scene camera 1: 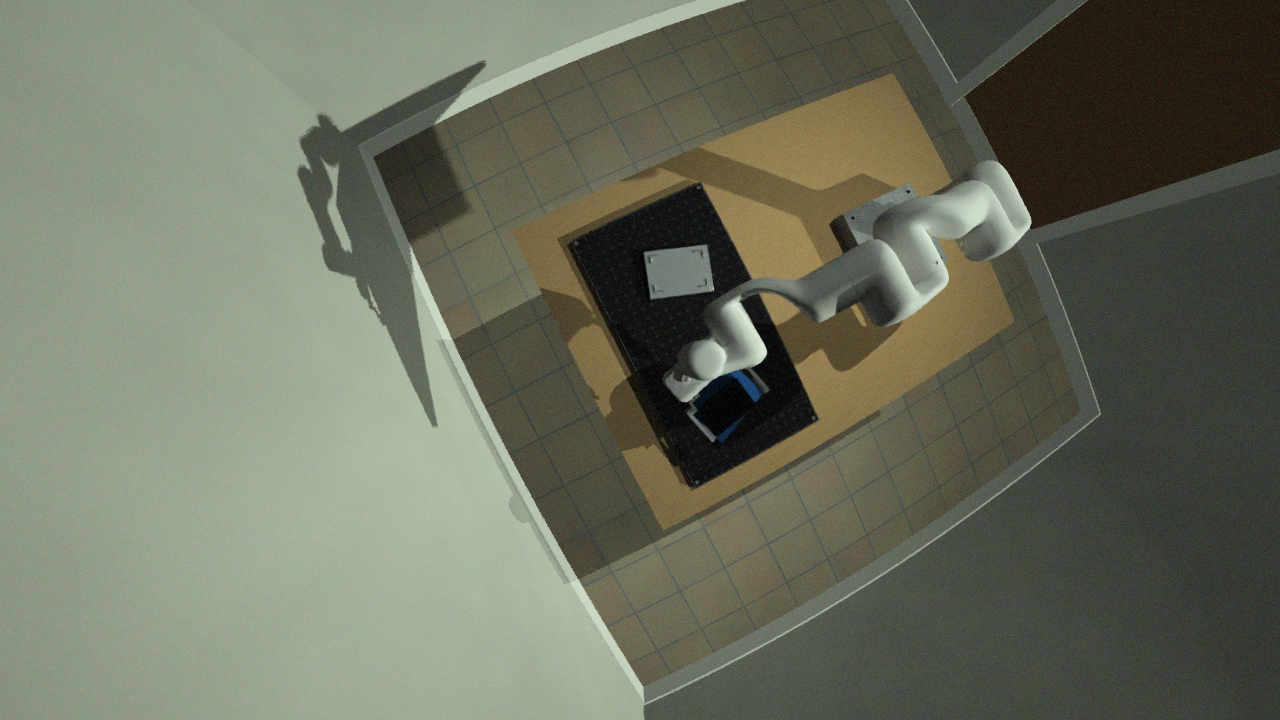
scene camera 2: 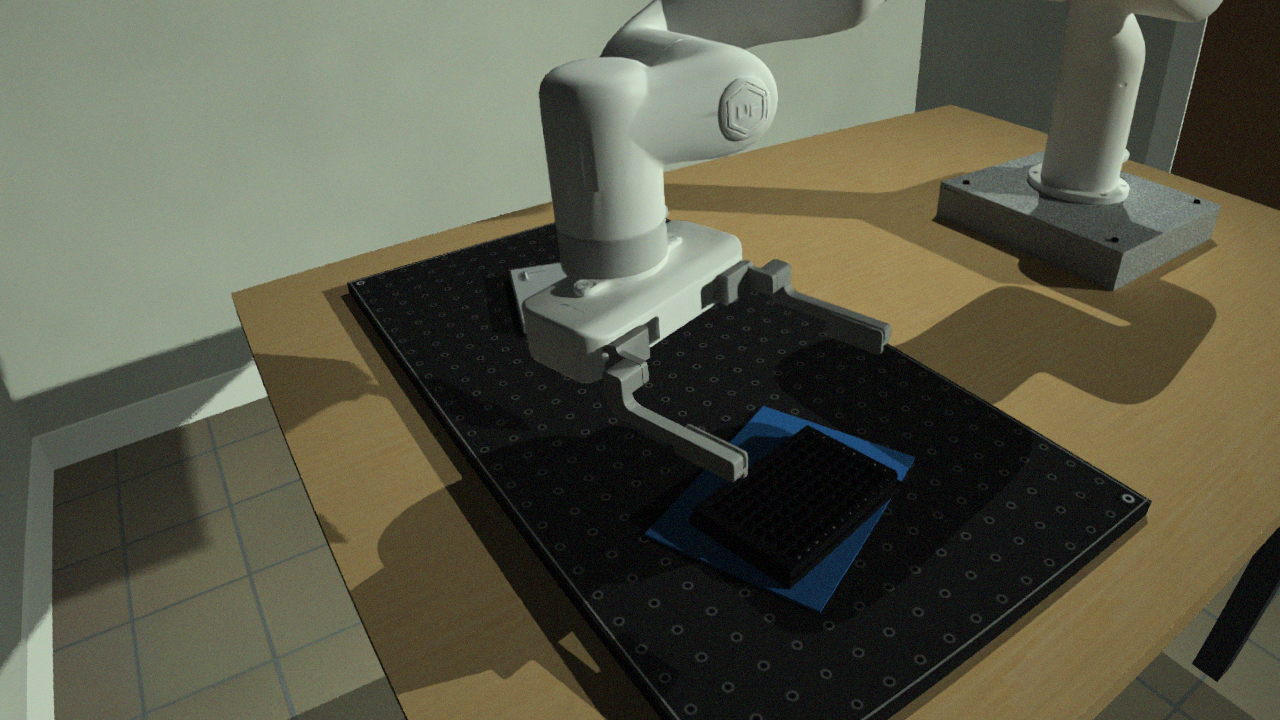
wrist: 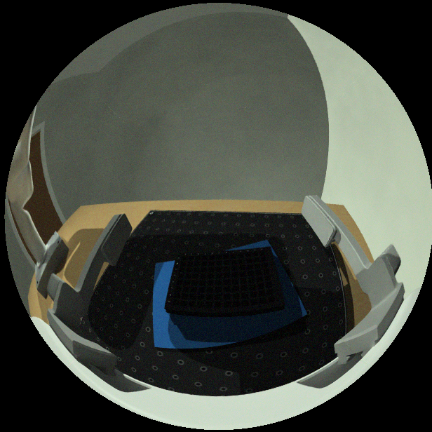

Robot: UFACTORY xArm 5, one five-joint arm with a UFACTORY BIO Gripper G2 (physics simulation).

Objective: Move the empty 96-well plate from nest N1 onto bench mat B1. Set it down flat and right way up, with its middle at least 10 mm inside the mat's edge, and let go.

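Where they show: hand, tool point: (scene camera 1: pixel 734 408) (scene camera 2: pixel 791 386); arm's base, link origin: (scene camera 2: pixel 1077 186).
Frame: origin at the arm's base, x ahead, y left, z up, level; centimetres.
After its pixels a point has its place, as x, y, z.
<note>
The black 96-well plate (scene camera 1: pixel 726 407) {66.6, 15.7, -2.0} (scene camera 2: pixel 796 505) {67.3, 16.5, -2.0} (wrist: pixel 225 282) lies flat, wells up, on the blue bench mat (scene camera 1: pixel 750 385) {58.2, 14.4, -3.1} (scene camera 2: pixel 827 586) {70.2, 22.2, -3.0} (wrist: pixel 162 305). It is turned relative to the mat and covers most of its middle; in the wrist view it hides part of the mat's far edge. My gripper (scene camera 2: pixel 810 401) {66.9, 14.7, 6.5} (wrist: pixel 219 230) is wide open and empty. Its fingers are back from the plate and above it, not touching it. The grey nest (scene camera 1: pixel 678 272) {60.0, -19.3, -2.1} (scene camera 2: pixel 535 279) {64.0, -24.2, -2.1} is empty and partly hidden behind the gripper in scene camera 2.
Nest and mat are on a black perforated board (scene camera 1: pixel 617 237) {68.6, -34.8, -3.3} (scene camera 2: pixel 429 349) {77.8, -20.4, -3.2} on the wooden table (scene camera 1: pixel 895 134) {-21.2, -25.0, -4.5} (scene camera 2: pixel 966 143) {-15.7, -26.9, -4.6}. The arm's grey base block (scene camera 2: pixel 1087 228) {11.9, 7.6, 0.0} stands on the table to the side of the board.
</note>
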